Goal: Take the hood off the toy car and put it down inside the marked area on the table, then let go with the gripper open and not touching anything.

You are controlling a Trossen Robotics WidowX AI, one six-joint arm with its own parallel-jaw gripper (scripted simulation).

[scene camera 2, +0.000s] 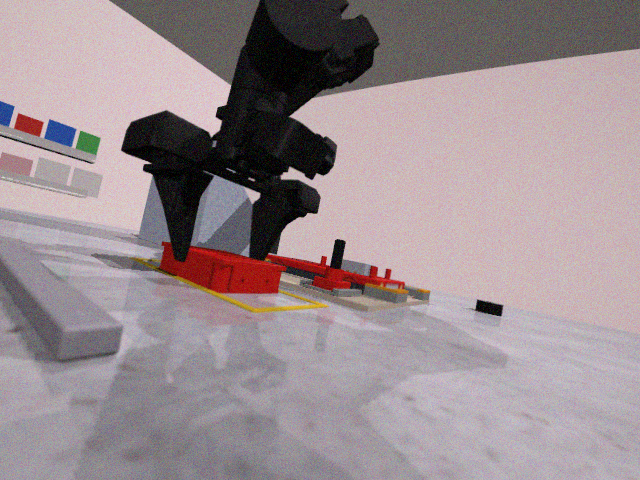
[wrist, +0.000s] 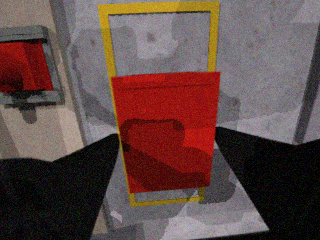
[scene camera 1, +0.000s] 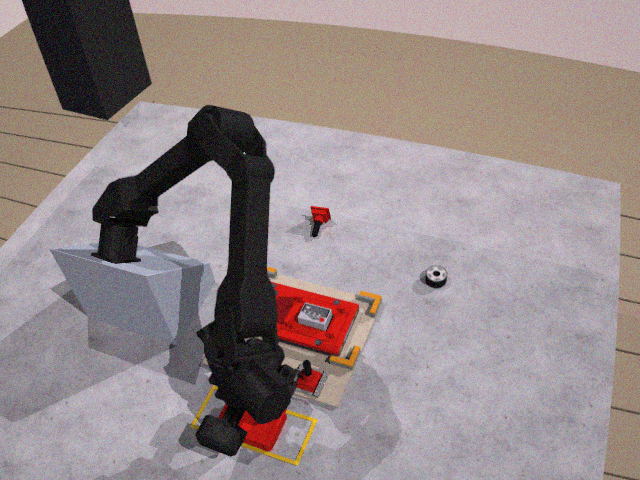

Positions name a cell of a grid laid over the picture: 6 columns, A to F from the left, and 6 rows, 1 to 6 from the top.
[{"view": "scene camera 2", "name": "my gripper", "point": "C4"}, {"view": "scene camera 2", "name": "red hood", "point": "C4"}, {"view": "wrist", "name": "my gripper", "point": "D4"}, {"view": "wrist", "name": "red hood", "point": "D4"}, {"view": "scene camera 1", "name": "my gripper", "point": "C6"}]
